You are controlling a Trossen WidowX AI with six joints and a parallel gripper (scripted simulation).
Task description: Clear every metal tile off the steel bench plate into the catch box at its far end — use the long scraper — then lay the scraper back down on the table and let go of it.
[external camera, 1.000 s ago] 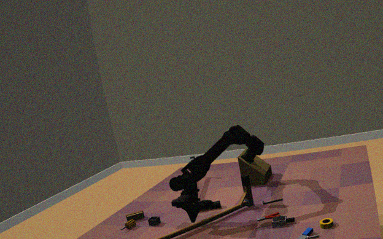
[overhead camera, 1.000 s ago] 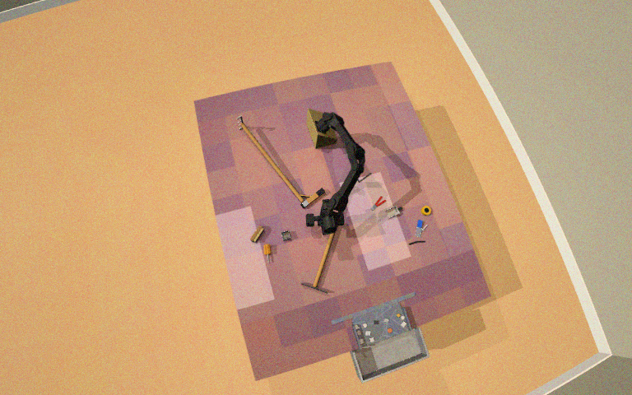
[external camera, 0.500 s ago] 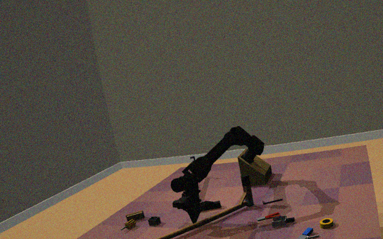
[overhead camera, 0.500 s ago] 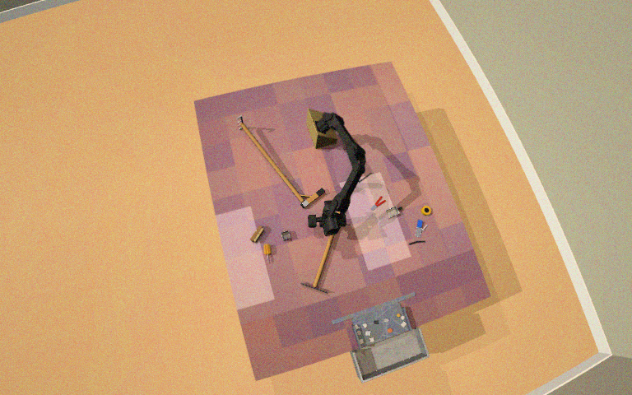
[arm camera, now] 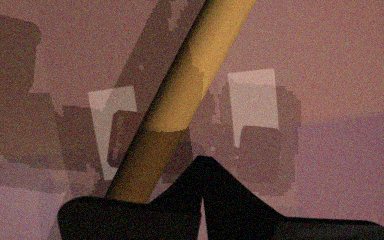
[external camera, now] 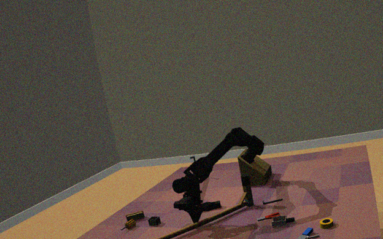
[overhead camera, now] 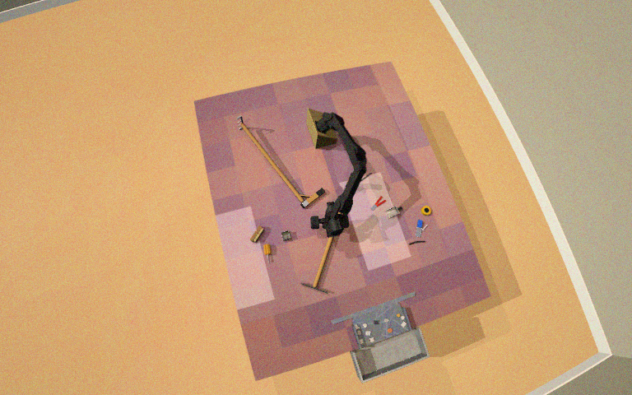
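Now: gripper tip 3 cm short of the long scraper, 2 cm to the right of it and 5 cm below it. Round my gripper tip: grey box (1 cm behind, 22 cm to the right); orange screwdriver (5 cm ahead, 33 cm to the right, 1 cm above); wooden block (5 cm behind, 36 cm to the right, 1 cm above).
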